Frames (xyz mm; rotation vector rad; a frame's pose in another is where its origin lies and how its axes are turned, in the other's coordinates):
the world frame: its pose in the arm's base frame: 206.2 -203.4 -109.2 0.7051 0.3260 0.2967
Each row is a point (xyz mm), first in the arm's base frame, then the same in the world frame.
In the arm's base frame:
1: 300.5 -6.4 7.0
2: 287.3 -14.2 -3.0
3: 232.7 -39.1 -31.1
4: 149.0 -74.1 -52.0
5: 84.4 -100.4 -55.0
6: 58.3 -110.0 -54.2
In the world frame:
1: 136.8 206.1 5.3
2: 123.8 195.8 -2.5
3: 70.3 167.3 -29.3
4: -14.8 140.9 -56.4
5: -82.7 129.9 -68.4
6: -110.1 127.5 -72.4

